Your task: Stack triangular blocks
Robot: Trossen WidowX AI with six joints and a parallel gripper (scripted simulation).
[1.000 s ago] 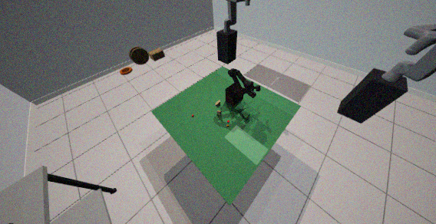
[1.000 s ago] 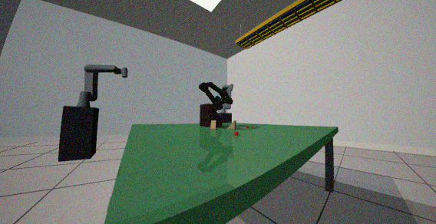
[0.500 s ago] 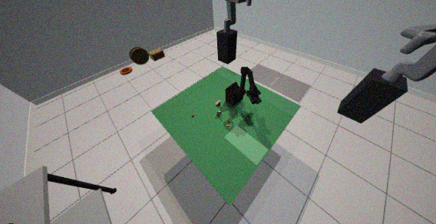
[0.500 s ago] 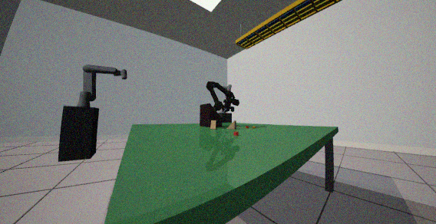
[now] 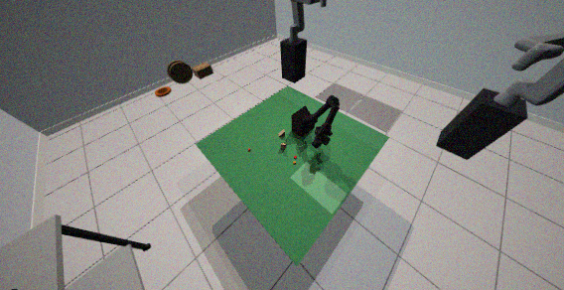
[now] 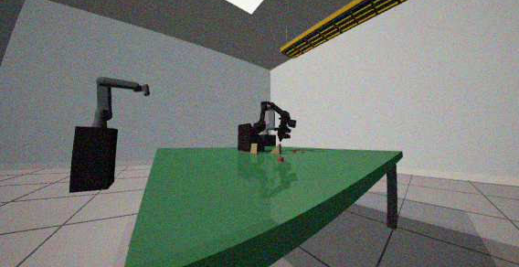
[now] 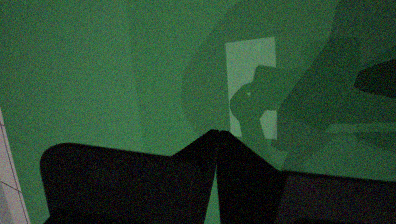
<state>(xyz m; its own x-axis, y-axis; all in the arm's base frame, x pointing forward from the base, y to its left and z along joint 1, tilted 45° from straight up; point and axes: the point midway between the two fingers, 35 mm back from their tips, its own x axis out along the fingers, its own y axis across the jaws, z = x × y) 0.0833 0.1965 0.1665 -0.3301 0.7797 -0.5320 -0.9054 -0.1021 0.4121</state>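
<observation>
The tan triangular block lies 230 mm ahead of my gripper tip, 270 mm to the right of it and 50 mm below it. The rest, counted from my gripper tip: red cube 460 mm ahead, 480 mm to the right, 60 mm below.
</observation>
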